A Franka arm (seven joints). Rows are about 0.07 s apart.
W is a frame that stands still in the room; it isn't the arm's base.
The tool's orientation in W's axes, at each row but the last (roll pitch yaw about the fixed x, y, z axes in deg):
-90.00, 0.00, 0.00
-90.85, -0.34, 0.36
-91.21, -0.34, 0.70
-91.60, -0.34, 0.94
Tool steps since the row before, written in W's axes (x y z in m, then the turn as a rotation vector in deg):
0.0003, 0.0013, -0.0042, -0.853, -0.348, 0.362
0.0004, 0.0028, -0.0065, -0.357, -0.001, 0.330
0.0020, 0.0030, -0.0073, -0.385, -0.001, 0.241
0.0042, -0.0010, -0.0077, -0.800, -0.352, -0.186
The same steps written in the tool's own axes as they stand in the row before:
0.0003, 0.0042, 0.0013, -0.853, -0.362, -0.348
0.0004, 0.0065, 0.0029, -0.355, -0.332, -0.004
0.0020, 0.0072, 0.0031, -0.384, -0.243, -0.001
0.0041, 0.0078, -0.0009, -0.807, 0.191, -0.334

